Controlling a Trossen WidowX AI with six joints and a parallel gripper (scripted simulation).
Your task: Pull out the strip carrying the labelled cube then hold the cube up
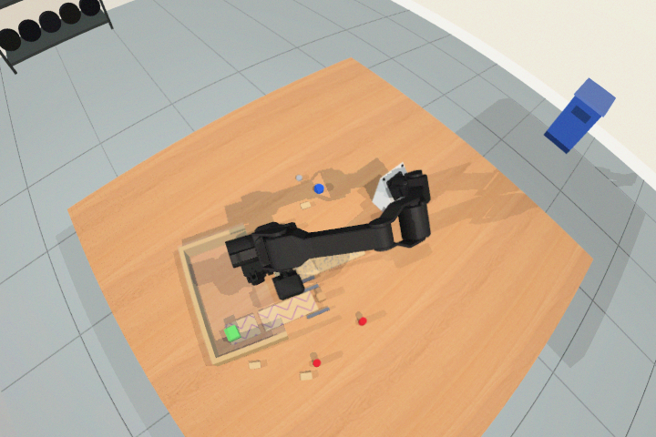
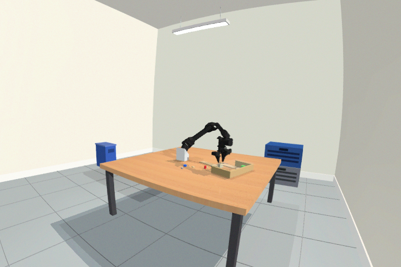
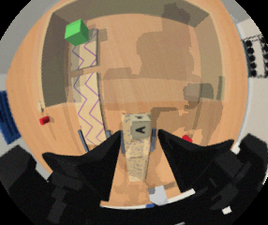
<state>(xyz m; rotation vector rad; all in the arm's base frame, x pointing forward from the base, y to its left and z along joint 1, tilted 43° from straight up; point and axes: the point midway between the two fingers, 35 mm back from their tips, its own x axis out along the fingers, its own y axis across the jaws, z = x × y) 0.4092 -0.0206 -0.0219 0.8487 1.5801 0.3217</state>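
Right now the labelled cube is 30 mm below my gripper tip. Also, from my gripper tip: blue peg (270 mm behind, 150 mm to the right, 40 mm below); then grey peg (250 mm behind, 220 mm to the right, 40 mm below); then speckled one-piece strip (110 mm behind, 40 mm to the left, 40 mm below).
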